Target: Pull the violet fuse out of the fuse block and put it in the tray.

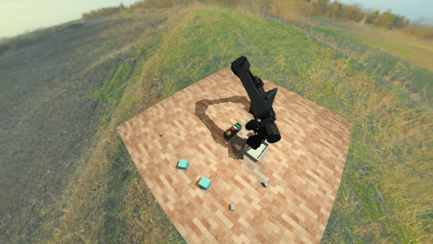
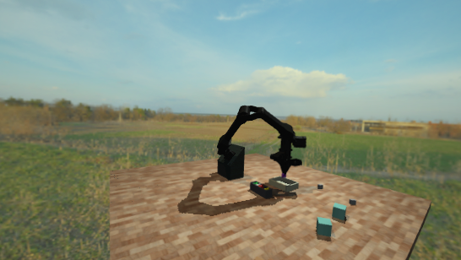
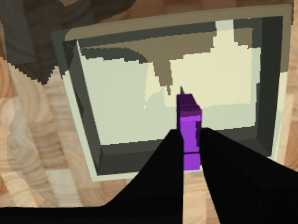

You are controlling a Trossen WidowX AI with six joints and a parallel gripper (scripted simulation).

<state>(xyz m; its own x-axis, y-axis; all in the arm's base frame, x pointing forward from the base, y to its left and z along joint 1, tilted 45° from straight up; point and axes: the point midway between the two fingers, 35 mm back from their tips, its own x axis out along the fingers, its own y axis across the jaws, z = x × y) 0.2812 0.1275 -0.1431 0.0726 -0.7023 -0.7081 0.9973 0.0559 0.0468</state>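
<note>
Now: the pale tray 60 mm below my gripper tip.
</note>
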